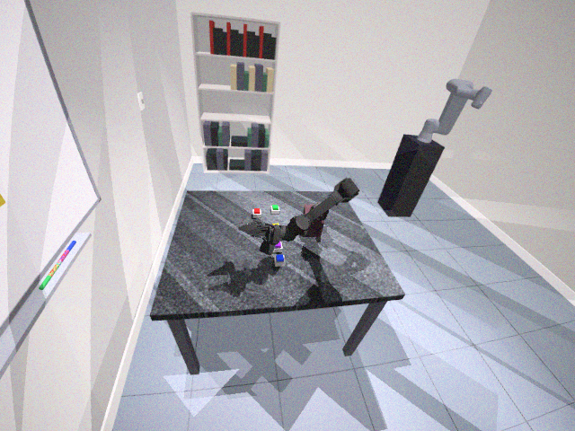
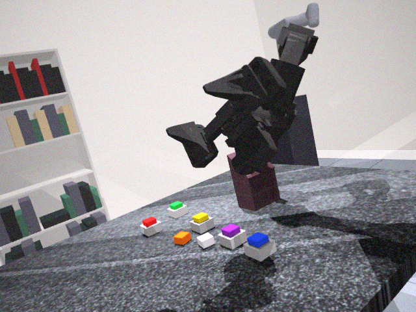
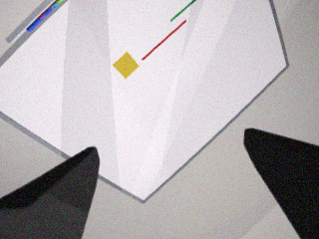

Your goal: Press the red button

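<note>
Now: the red button 52 cm to the right of my gripper tip, 30 cm below it and 8 cm behind it. Also, from my gripper tip: white block 32 cm below, 29 cm to the right, 13 cm behind; then blue button 30 cm below, 17 cm behind, 14 cm to the right; then purple button 30 cm below, 23 cm to the right, 17 cm behind.
</note>
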